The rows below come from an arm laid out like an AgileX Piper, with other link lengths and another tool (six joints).
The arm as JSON. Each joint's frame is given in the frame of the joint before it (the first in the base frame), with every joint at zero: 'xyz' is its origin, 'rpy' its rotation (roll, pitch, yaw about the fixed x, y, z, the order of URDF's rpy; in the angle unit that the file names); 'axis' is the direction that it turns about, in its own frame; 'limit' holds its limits. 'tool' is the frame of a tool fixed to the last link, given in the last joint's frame.
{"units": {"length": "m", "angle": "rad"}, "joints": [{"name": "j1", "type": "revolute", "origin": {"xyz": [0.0, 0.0, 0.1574], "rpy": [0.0, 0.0, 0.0]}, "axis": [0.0, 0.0, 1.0], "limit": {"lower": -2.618, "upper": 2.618}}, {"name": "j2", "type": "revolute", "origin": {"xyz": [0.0, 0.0, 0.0], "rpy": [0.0, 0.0, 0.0]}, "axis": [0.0, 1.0, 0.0], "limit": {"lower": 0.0, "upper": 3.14}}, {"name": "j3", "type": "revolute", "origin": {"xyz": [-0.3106, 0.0, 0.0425], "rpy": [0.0, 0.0, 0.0]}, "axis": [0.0, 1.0, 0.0], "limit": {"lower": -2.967, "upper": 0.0}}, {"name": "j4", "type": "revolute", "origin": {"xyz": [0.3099, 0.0, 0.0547], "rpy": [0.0, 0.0, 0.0]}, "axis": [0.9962, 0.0, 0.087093], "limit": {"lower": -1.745, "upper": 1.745}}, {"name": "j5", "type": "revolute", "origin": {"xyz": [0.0, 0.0, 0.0], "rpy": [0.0, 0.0, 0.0]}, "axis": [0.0, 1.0, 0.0], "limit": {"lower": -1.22, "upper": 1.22}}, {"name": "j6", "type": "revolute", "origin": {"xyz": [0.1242, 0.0, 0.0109], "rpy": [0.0, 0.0, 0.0]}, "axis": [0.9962, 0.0, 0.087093], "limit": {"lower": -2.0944, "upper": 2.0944}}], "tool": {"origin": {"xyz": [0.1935, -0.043, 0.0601], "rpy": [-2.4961, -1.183, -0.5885]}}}
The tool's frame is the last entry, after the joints.
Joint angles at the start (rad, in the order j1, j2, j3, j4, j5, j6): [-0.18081 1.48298 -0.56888 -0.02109 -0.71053 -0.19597]
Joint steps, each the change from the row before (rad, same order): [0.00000 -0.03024 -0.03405 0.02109 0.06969 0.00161]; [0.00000 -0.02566 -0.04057 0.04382 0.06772 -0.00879]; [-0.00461 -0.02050 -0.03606 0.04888 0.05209 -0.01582]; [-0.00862 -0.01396 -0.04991 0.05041 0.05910 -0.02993]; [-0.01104 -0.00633 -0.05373 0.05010 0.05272 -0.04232]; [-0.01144 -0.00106 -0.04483 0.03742 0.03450 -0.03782]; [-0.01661 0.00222 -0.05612 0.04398 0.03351 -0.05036]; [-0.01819 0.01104 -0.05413 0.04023 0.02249 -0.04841]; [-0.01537 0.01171 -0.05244 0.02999 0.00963 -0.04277]
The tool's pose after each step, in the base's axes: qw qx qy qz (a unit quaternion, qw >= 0); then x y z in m. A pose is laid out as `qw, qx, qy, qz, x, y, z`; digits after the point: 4 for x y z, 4 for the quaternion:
0.0307, 0.8621, -0.0890, 0.4978, 0.5622, -0.1372, 0.2852
0.0266, 0.8605, -0.1069, 0.4975, 0.5639, -0.1467, 0.3004
0.0234, 0.8569, -0.1259, 0.4994, 0.5637, -0.1581, 0.3153
0.0237, 0.8536, -0.1416, 0.5008, 0.5655, -0.1702, 0.3329
0.0276, 0.8503, -0.1533, 0.5028, 0.5681, -0.1819, 0.3510
0.0329, 0.8466, -0.1606, 0.5064, 0.5702, -0.1917, 0.3673
0.0419, 0.8406, -0.1680, 0.5132, 0.5722, -0.2044, 0.3892
0.0519, 0.8345, -0.1752, 0.5198, 0.5745, -0.2180, 0.4082
0.0635, 0.8261, -0.1791, 0.5305, 0.5764, -0.2295, 0.4304

